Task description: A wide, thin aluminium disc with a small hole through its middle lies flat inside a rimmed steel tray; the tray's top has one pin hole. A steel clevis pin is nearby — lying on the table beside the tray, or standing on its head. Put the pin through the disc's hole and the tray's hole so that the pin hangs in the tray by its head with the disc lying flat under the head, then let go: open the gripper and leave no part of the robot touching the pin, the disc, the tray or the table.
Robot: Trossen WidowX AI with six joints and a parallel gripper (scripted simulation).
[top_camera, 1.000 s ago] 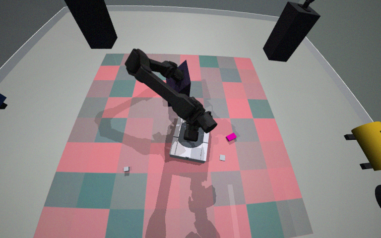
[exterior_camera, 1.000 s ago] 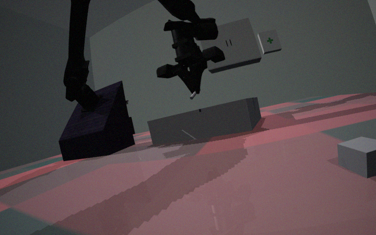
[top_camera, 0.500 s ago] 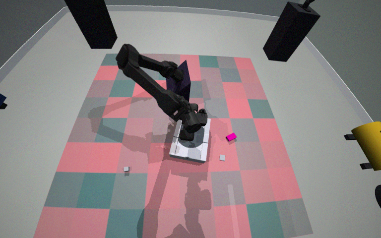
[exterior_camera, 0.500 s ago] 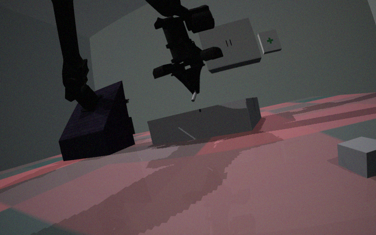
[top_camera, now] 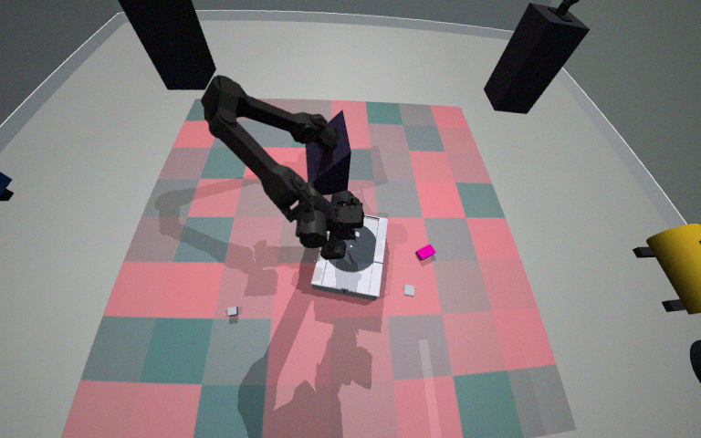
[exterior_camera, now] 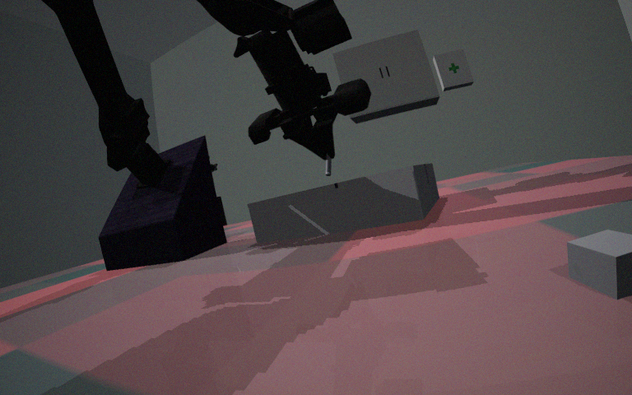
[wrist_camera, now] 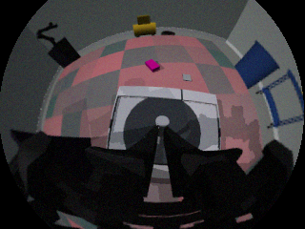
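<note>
My gripper tip is 10 mm to the left of the steel clevis pin. The rest, counted from my gripper tip: dark aluminium disc 50 mm below, 10 mm ahead; then grey cube 330 mm to the right, 190 mm ahead, 90 mm below; then steel tray 60 mm below, 20 mm ahead.
</note>
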